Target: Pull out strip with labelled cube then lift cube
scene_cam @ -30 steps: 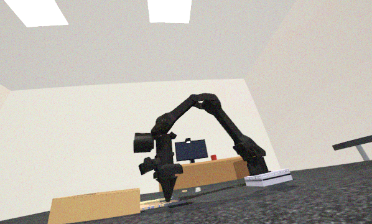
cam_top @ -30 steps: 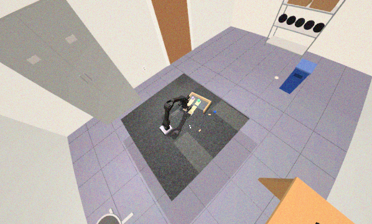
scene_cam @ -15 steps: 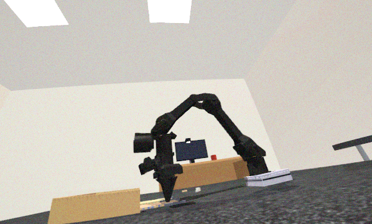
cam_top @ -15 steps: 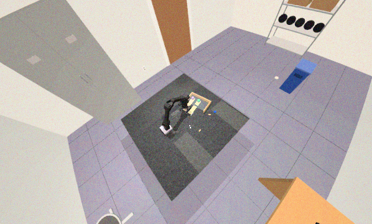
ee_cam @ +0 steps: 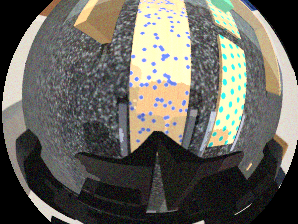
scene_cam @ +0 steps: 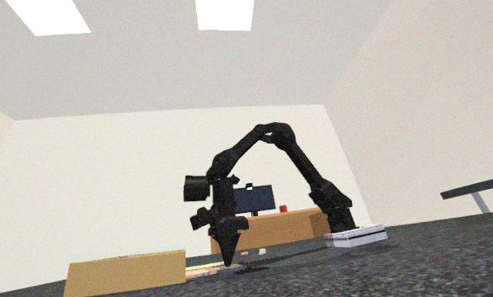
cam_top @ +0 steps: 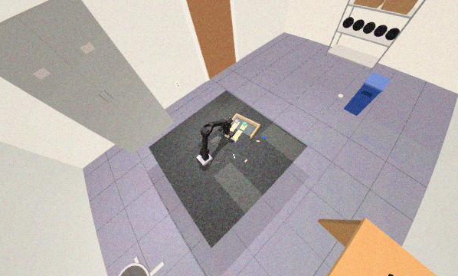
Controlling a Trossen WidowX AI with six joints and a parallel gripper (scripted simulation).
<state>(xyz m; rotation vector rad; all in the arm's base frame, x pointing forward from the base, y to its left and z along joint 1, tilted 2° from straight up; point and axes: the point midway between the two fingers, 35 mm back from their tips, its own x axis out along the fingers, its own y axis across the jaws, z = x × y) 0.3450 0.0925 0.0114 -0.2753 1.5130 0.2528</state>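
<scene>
My gripper tip is 90 mm short of the strip and 30 mm to the right of it. Also, from my gripper tip: small blue block: 300 mm ahead, 300 mm to the right.
</scene>
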